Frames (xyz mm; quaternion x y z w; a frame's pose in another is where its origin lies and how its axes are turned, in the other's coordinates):
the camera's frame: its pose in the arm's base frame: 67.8 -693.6 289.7 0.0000 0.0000 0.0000 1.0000
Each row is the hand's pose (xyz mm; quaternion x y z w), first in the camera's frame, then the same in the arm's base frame.
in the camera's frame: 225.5 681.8 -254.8 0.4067 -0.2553 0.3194 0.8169
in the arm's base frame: 293.3 -11.8 34.9 0.4067 -0.2553 0.3194 0.8169
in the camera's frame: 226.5 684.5 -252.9 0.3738 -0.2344 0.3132 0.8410
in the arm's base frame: 294.3 -9.1 36.8 0.3738 -0.2344 0.3132 0.8410
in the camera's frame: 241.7 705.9 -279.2 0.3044 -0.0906 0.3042 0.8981
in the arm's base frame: 309.5 12.3 10.5 0.3044 -0.0906 0.3042 0.8981
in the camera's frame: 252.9 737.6 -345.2 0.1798 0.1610 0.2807 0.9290
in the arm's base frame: 320.7 44.0 -55.5 0.1798 0.1610 0.2807 0.9290
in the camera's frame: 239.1 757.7 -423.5 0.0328 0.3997 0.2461 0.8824
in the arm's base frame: 306.9 64.1 -133.8 0.0328 0.3997 0.2461 0.8824
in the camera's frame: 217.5 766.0 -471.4 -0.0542 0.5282 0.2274 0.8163
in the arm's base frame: 285.3 72.4 -181.7 -0.0542 0.5282 0.2274 0.8163
